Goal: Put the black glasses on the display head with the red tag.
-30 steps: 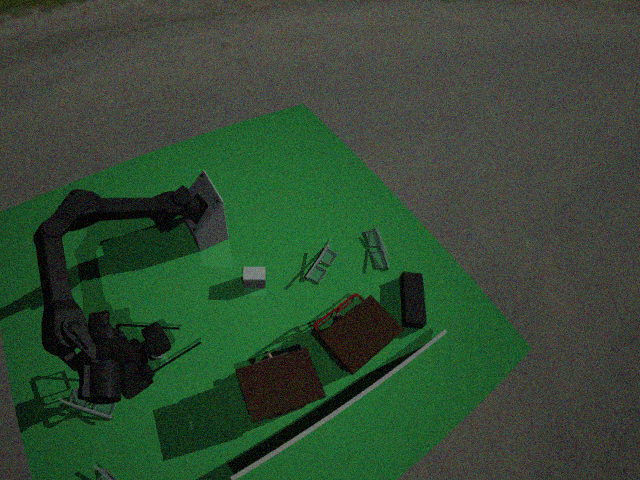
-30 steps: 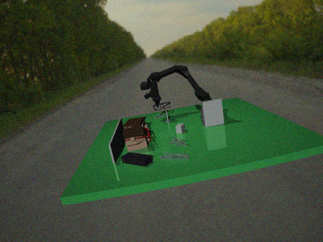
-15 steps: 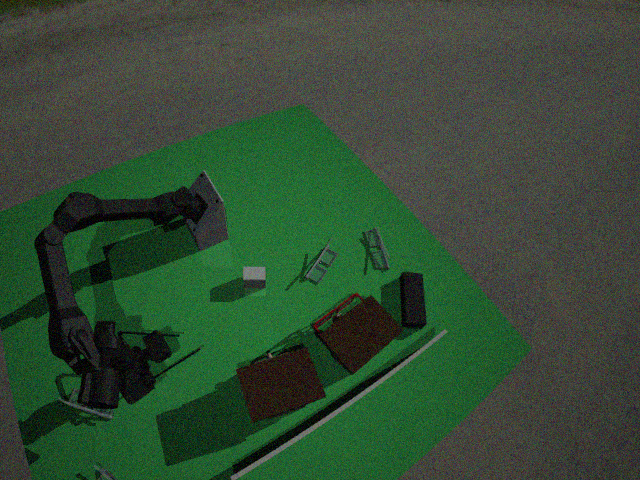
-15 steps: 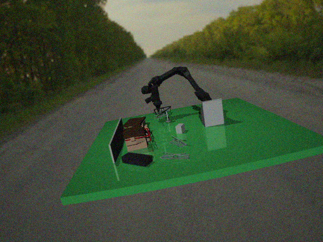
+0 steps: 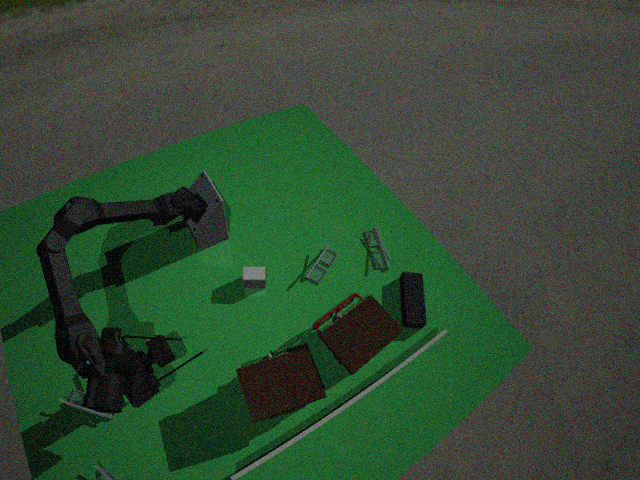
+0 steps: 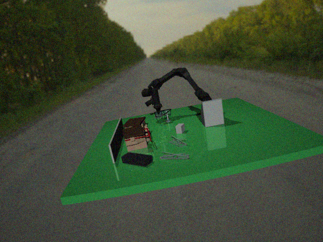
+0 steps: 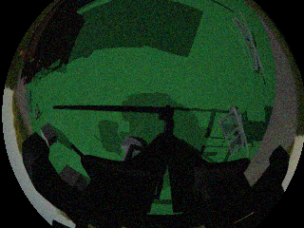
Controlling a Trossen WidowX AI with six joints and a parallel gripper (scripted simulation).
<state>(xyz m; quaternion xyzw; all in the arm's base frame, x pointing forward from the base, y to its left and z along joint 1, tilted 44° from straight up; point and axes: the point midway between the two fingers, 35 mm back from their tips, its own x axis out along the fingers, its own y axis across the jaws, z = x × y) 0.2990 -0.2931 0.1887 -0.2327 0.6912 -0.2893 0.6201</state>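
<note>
Right now the small peg is 60 mm behind my gripper tip, 50 mm to the left of it and 30 mm below it. Also, from my gripper tip: white cube: 80 mm behind, 380 mm to the left, 30 mm below; white backboard: 340 mm ahead, 340 mm to the left; display head: 180 mm ahead, 250 mm to the left.
</note>
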